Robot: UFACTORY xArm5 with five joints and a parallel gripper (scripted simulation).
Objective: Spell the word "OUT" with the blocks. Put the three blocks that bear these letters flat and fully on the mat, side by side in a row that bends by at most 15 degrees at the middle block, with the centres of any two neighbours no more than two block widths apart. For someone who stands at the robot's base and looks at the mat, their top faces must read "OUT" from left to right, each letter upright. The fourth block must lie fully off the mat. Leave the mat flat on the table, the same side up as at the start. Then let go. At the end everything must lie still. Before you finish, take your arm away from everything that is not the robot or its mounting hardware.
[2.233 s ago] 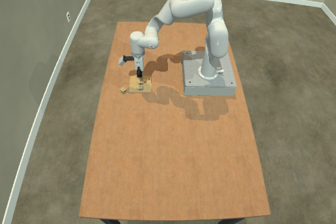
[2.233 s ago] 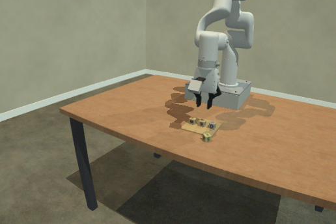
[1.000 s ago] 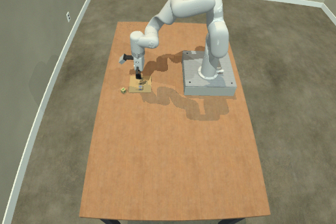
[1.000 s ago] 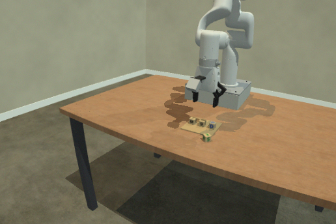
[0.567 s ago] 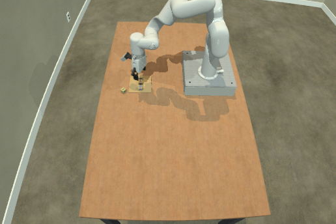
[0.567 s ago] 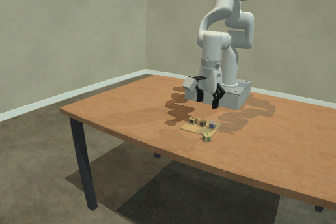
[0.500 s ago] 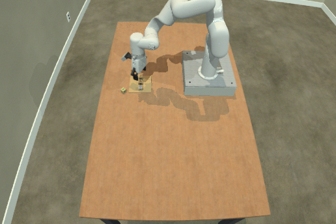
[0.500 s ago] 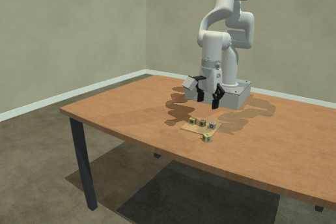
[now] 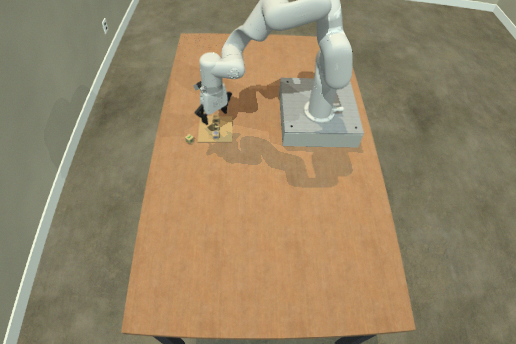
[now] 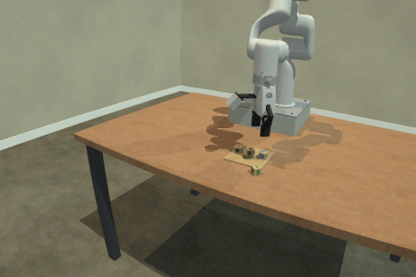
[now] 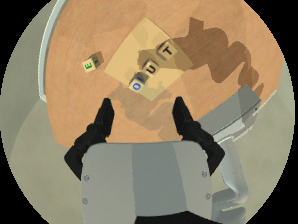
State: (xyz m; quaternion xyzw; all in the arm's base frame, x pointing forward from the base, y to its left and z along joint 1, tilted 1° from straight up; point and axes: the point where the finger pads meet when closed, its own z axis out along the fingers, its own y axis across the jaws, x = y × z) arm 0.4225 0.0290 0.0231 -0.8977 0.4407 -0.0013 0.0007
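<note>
My gripper is now 90 mm above the U block and 30 mm to the left of it. From my hand the other things lie so: tan mat 110 mm below, 30 mm to the right.
</note>
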